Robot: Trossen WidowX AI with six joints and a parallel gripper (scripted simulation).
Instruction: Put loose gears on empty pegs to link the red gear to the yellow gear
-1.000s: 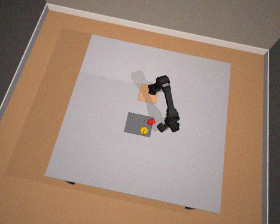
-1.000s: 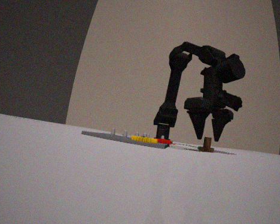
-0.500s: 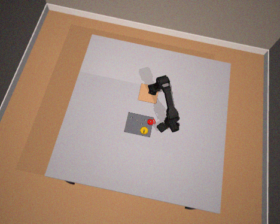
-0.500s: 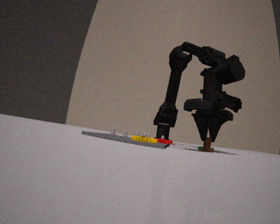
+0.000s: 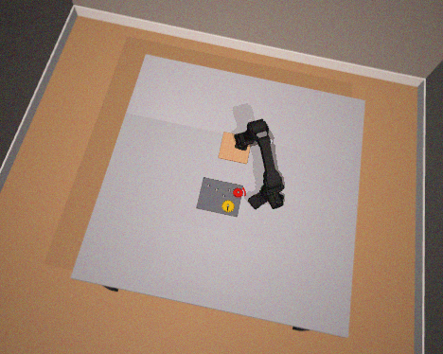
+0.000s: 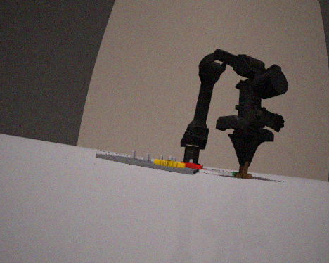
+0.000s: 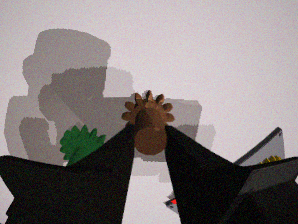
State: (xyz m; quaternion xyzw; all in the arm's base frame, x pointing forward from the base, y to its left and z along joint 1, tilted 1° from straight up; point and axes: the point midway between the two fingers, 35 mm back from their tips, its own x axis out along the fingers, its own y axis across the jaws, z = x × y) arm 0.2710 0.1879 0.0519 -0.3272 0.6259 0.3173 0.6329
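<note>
My gripper tip is now 13 cm to the left of the red gear and 1 cm above it. Also, from my gripper tip: green gear (7 cm behind, 1 cm below); yellow gear (8 cm ahead, 16 cm to the right, 1 cm below); brown gear (1 cm below).
</note>
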